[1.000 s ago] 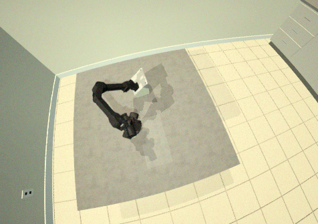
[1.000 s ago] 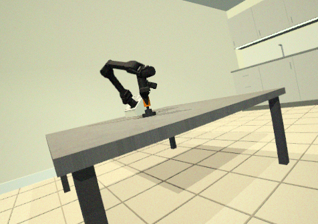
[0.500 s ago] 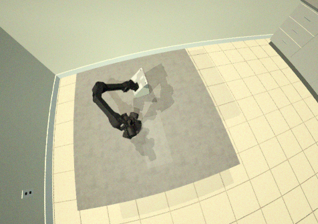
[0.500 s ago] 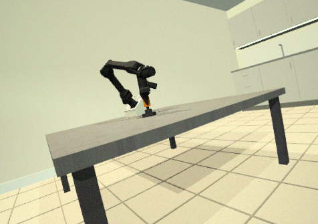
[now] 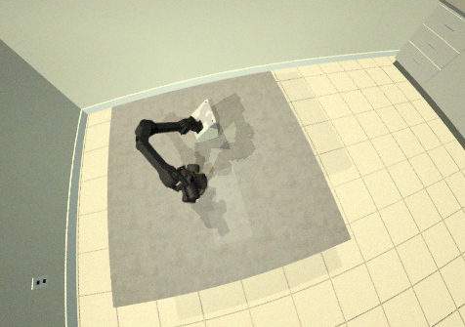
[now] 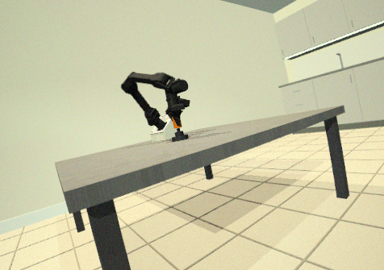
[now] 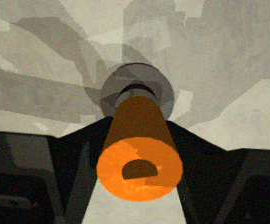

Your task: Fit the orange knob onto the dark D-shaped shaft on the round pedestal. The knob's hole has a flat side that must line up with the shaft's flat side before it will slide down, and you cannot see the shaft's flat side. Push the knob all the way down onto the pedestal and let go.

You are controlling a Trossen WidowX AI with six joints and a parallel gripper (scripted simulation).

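The orange knob is 2 cm above my gripper tip. Also, from my gripper tip: round pedestal: 4 cm below.
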